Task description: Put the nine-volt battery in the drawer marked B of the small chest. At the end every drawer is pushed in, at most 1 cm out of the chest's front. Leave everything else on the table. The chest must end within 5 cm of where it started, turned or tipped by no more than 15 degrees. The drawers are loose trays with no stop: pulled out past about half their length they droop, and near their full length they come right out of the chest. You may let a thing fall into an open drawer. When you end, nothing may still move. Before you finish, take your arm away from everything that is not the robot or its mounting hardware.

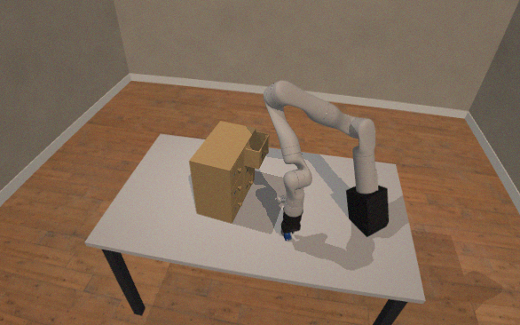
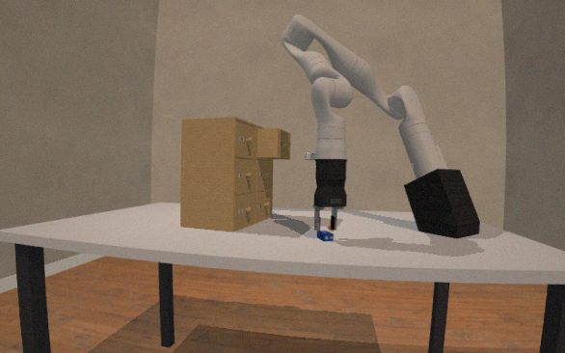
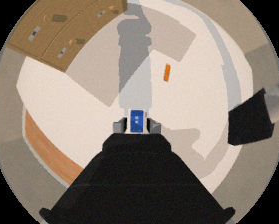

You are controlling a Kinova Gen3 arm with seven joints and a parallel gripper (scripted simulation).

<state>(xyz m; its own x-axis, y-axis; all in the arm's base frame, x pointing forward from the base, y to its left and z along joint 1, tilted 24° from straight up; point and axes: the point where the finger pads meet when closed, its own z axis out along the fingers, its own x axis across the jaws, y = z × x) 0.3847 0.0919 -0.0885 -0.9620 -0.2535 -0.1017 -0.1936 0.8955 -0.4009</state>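
Now: the blue nine-volt battery 10 mm to the left of my hand and 30 mm below it. Also, from my hand: drawer marked B 160 mm ahead, 310 mm to the right, 200 mm above; then small orange object 50 mm behind, 130 mm to the right, 40 mm below.
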